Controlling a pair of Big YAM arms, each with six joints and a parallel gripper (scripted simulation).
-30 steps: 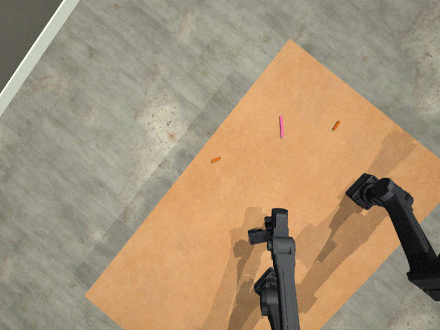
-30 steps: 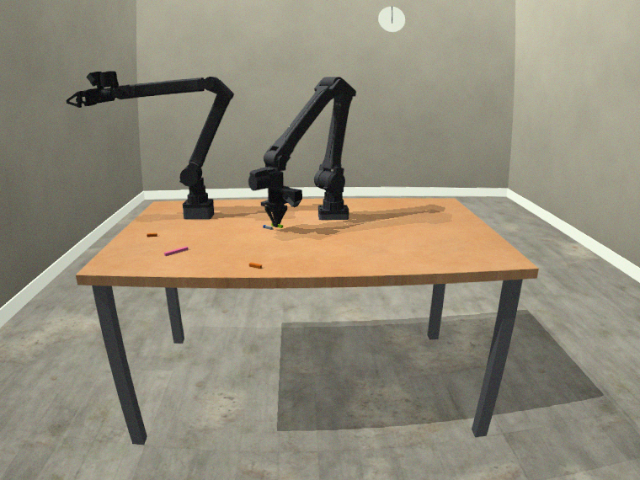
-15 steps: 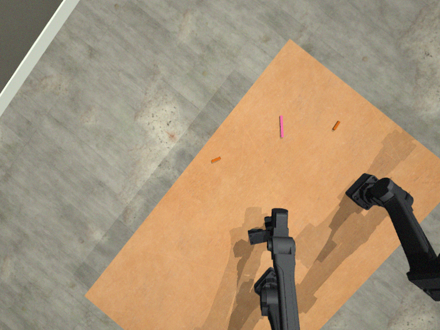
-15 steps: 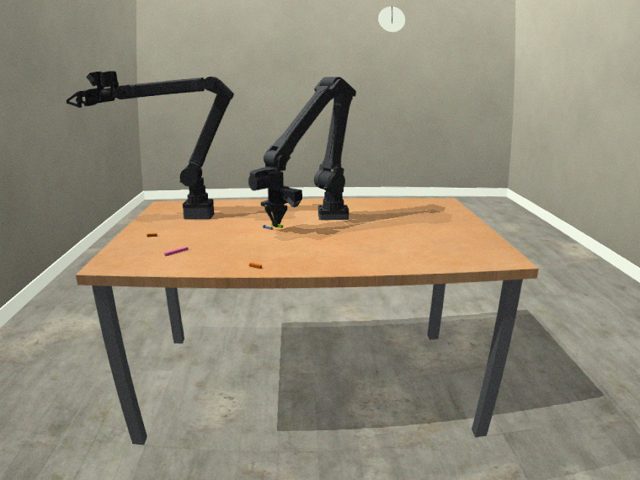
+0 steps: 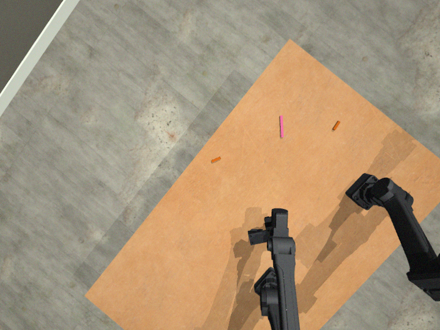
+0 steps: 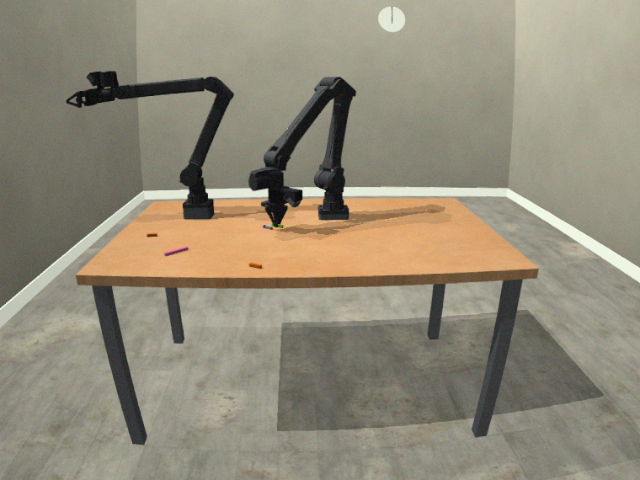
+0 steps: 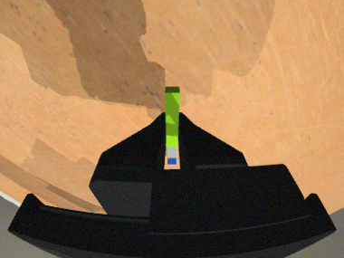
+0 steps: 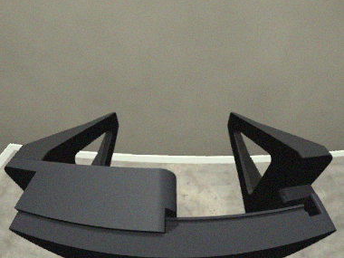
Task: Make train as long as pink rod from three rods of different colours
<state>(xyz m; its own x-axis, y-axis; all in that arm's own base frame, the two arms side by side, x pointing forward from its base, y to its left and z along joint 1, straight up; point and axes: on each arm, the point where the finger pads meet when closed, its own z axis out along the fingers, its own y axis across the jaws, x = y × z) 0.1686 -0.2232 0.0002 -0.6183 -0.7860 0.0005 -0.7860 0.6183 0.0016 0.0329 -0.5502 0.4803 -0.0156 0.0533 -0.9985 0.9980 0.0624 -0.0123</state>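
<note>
Now: the grey rod 3 cm to the right of my left hand, 2 cm below it and 2 cm behind it. Round my left hand: pink rod 32 cm to the right, 24 cm ahead, 2 cm below; then lime rod right at my left hand; then blue rod 5 cm to the right, 3 cm behind, 2 cm below.
</note>
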